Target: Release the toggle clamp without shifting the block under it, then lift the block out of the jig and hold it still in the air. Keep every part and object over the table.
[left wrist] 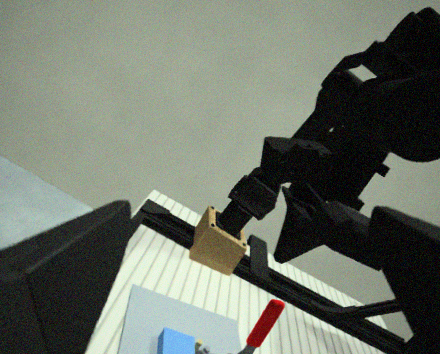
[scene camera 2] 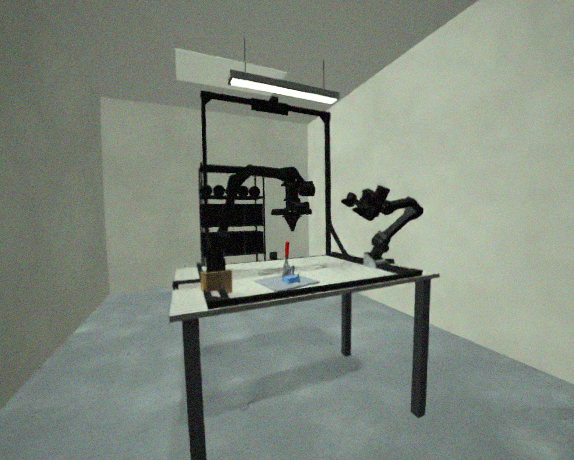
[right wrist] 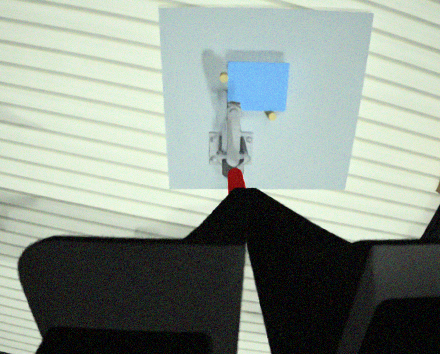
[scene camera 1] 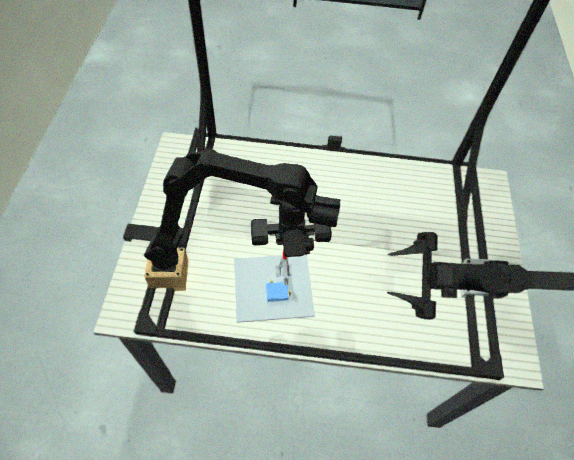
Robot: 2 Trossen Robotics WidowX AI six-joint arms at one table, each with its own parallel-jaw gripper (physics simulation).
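Seen in the pictures: left gripper, fingertip midpoint: (left wrist: pixel 251 216) (scene camera 2: pixel 346 205) (scene camera 1: pixel 387 273); right gripper, fingertip midpoint: (left wrist: pixel 277 260) (scene camera 2: pixel 292 231) (right wrist: pixel 244 199); left arm's base, link origin: (scene camera 2: pixel 375 256); right arm's base, link origin: (left wrist: pixel 227 226) (scene camera 2: pixel 215 270) (scene camera 1: pixel 164 262).
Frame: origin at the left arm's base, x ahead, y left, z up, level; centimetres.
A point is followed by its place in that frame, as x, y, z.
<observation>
A blue block (scene camera 1: pixel 277 291) @(58.8, 6.4, -2.7) (scene camera 2: pixel 291 279) @(59.9, 8.5, -3.3) (left wrist: pixel 177 342) @(59.8, 6.4, -2.7) (right wrist: pixel 259 86) @(59.0, 6.1, -2.7) sits on the grey jig plate (scene camera 1: pixel 250 300) @(66.3, 8.6, -4.9) (scene camera 2: pixel 270 284) @(68.6, 5.8, -4.9) (left wrist: pixel 145 305) @(66.3, 12.0, -4.9) (right wrist: pixel 320 150) @(67.8, -0.2, -4.9) beside brass pins (right wrist: pixel 223 77) @(55.2, 6.5, -1.7) (right wrist: pixel 272 116) @(60.6, 3.5, -1.7). The metal toggle clamp (scene camera 1: pixel 283 268) @(57.4, 0.6, 0.5) (scene camera 2: pixel 286 267) @(57.7, -0.3, 0.1) (right wrist: pixel 233 135) @(56.9, 1.6, 0.5) reaches over the block's corner. Its red handle (scene camera 1: pixel 285 255) (scene camera 2: pixel 287 249) @(57.3, 0.3, 8.6) (left wrist: pixel 266 324) @(56.5, -0.5, 8.8) (right wrist: pixel 235 181) @(56.9, 0.3, 8.5) stands up. My right gripper (scene camera 2: pixel 292 229) @(56.3, 3.5, 17.2) (right wrist: pixel 244 199) @(56.3, 3.5, 17.2) is shut and empty, pointing down above the handle; its tips cover part of the handle in the right wrist view. My left gripper (scene camera 1: pixel 389 273) @(35.0, 15.3, 28.6) is open and empty, well to the side of the plate.
The right arm's base stands on a wooden block (scene camera 1: pixel 167 280) @(89.2, 6.4, 1.3) (scene camera 2: pixel 217 282) @(90.9, 6.5, -0.7) (left wrist: pixel 218 250) @(85.4, 1.6, -0.9) at one end of the striped table (scene camera 1: pixel 360 320) @(35.0, 12.8, -5.7). Black frame rails (scene camera 1: pixel 300 348) @(51.9, 22.2, -3.7) run along the table edges, with tall posts (scene camera 2: pixel 327 185) @(-0.8, -45.8, 46.0) rising from them.
</observation>
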